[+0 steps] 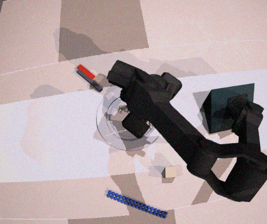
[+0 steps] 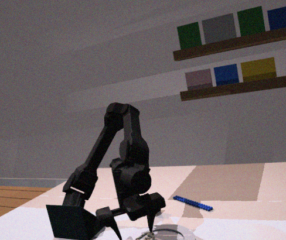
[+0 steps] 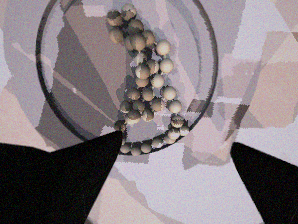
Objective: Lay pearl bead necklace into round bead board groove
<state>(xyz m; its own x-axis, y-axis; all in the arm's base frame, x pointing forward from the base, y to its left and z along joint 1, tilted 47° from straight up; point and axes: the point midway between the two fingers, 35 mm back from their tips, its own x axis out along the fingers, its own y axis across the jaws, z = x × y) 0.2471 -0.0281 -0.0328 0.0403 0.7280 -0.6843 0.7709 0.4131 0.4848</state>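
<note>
The round bead board lies 7 cm ahead of my gripper tip, 1 cm to the right of it and 1 cm below it. From my gripper tip the other things lie so: small beige cube 1 cm behind, 18 cm to the left; then grey block 17 cm ahead, 17 cm to the right, 2 cm below.
</note>
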